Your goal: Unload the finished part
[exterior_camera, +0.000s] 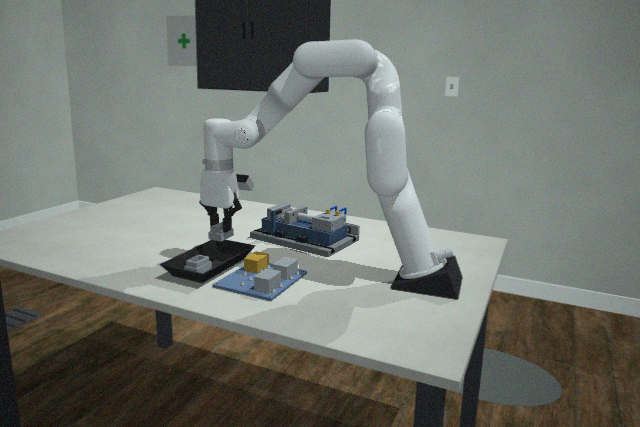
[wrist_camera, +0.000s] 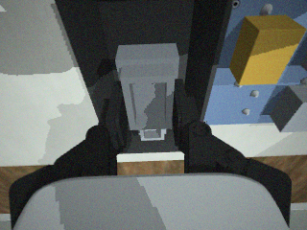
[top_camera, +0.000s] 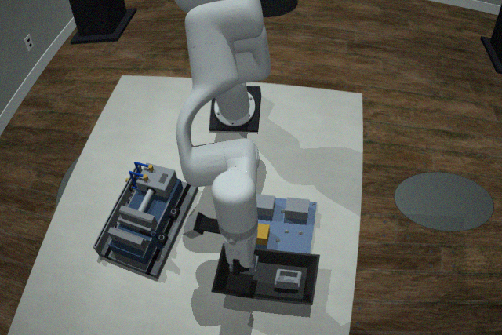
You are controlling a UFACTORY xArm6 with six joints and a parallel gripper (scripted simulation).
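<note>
Right now my hand is 120 mm past the yellow block, 10 mm to the right of it and 90 mm above it. From my hand the other things lie so: grey actuator 220 mm behind, 260 mm to the right, 40 mm below; then blue fixture plate 160 mm behind, 60 mm to the left, 110 mm below; then silver rod 150 mm behind, 280 mm to the right, 40 mm below.
</note>
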